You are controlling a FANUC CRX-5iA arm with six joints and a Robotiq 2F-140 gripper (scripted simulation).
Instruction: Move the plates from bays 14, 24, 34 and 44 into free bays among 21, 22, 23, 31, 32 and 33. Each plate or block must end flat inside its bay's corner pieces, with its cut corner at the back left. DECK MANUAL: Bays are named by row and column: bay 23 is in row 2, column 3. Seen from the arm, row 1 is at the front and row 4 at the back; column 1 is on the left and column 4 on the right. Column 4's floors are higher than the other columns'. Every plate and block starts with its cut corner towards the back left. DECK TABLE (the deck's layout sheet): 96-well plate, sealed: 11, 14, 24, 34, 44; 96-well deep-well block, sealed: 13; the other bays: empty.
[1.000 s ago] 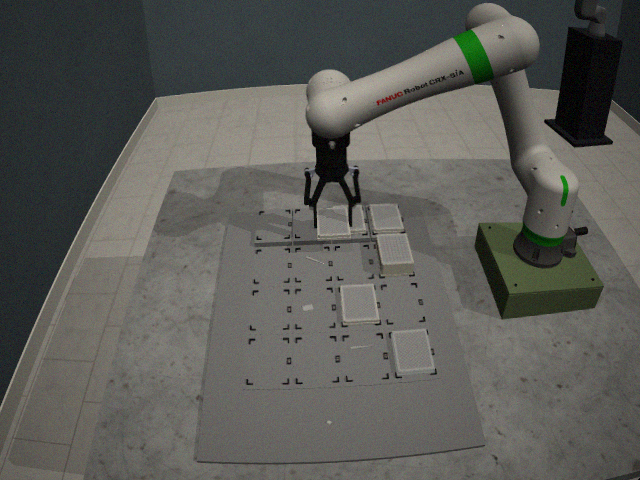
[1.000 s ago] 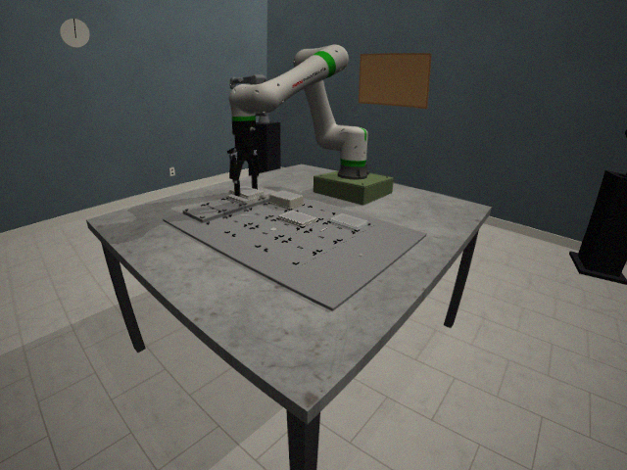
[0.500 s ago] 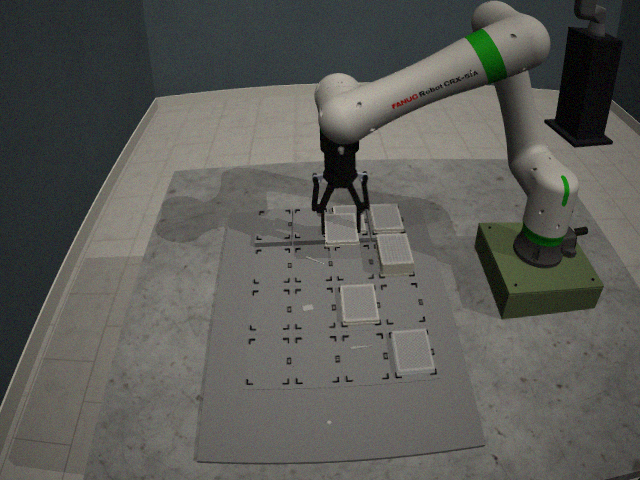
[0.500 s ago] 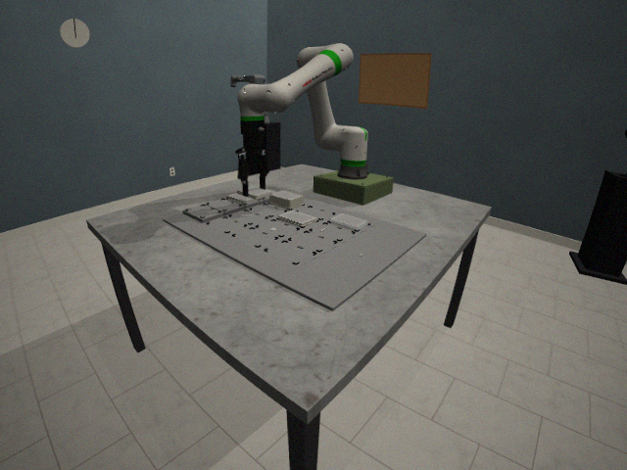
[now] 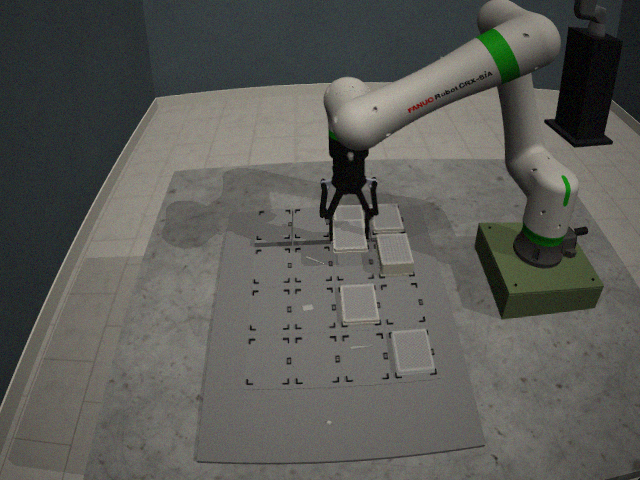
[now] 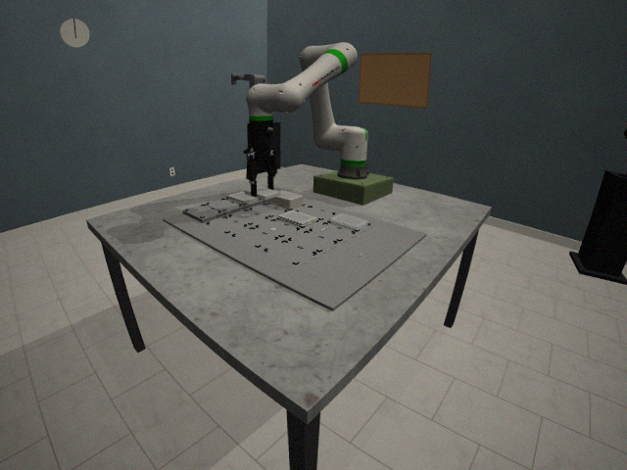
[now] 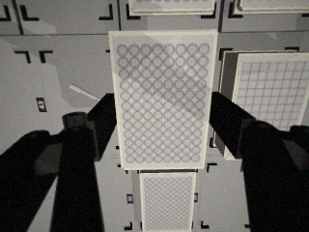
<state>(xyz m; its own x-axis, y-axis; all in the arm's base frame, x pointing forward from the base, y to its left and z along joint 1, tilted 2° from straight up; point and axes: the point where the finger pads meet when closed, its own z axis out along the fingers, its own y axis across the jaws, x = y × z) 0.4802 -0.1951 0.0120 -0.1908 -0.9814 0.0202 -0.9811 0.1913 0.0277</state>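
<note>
Now: the sealed deep-well block 110 mm behind my hand, 40 mm to the left of it and 80 mm below it. The rest, counted from my hand: white pointed piece: 60 mm ahead, 310 mm to the left, 90 mm below.
</note>
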